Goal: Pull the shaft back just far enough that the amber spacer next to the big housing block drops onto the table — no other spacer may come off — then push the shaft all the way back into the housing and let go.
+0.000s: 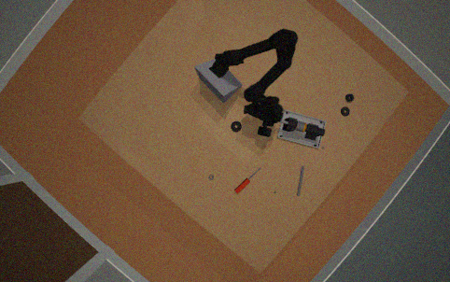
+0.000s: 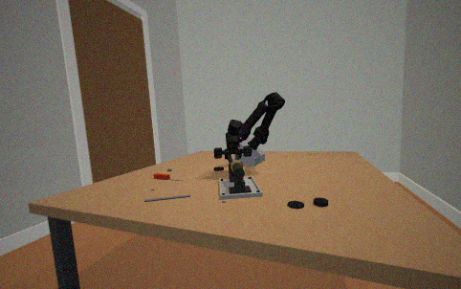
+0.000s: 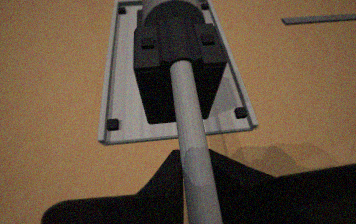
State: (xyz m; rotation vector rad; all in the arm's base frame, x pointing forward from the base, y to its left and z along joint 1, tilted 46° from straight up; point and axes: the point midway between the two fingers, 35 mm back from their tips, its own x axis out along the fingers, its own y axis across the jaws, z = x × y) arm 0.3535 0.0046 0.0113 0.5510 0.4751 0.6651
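My gripper tip is 50 mm short of the grey shaft, 30 mm to the right of it and 20 mm below it. Also, from my gripper tip: amber spacer (120 mm ahead, 60 mm to the left, 20 mm above).
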